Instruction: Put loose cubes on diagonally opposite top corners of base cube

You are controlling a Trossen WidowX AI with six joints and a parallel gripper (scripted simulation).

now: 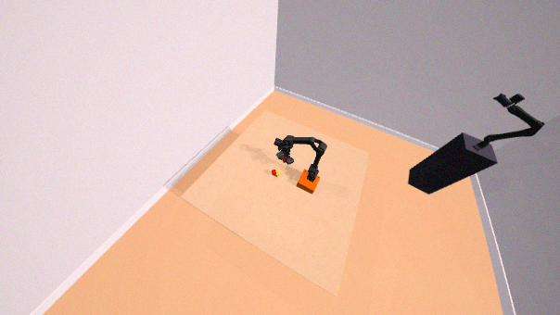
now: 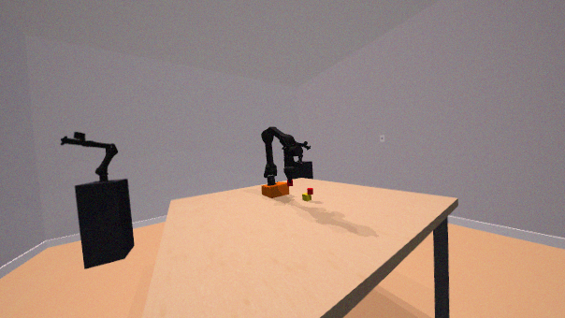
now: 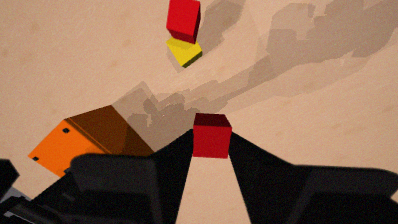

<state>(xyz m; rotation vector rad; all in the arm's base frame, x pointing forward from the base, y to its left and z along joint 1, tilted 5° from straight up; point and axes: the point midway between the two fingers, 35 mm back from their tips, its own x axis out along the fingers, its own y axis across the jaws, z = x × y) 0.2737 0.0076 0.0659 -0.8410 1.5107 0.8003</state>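
The yellow base cube lies 10 mm ahead of my gripper tip, 100 mm to the left of it and 100 mm below it.
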